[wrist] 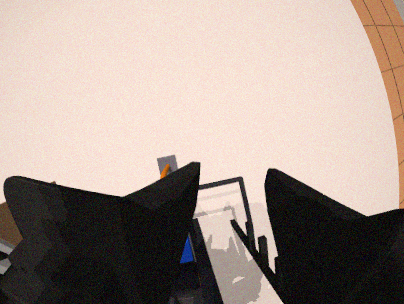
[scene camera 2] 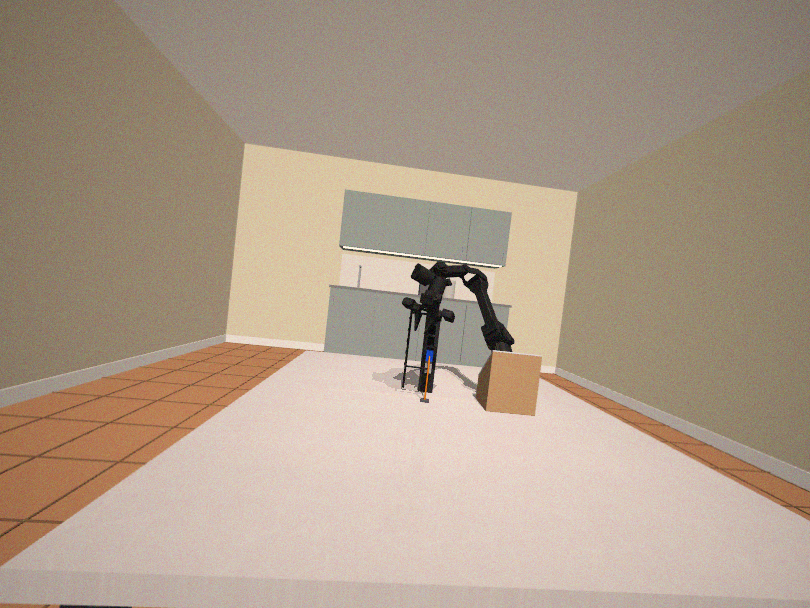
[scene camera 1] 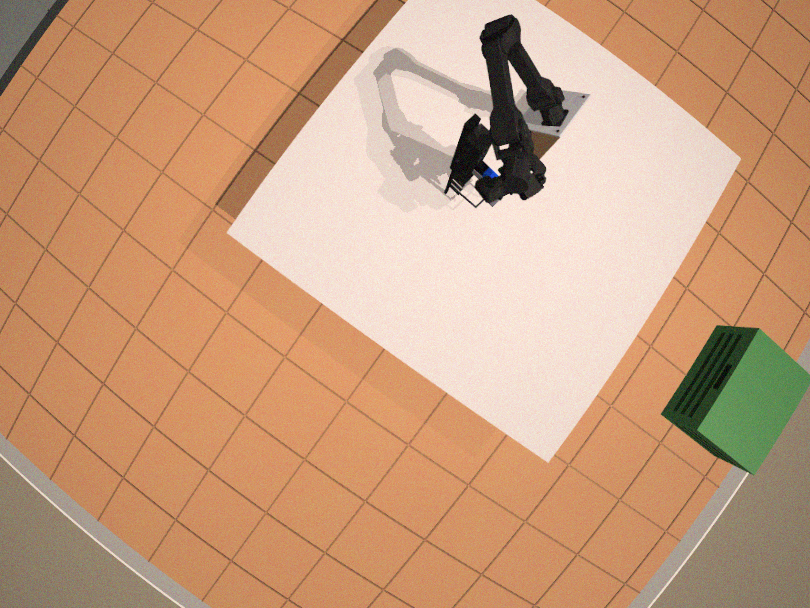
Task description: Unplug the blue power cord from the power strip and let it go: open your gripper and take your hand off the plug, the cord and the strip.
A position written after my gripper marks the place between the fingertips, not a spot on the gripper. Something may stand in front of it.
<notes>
I see my gripper [scene camera 1: 504, 196].
My gripper also shows in the wrist view [wrist: 233, 174] and in scene camera 2 [scene camera 2: 419, 332].
</notes>
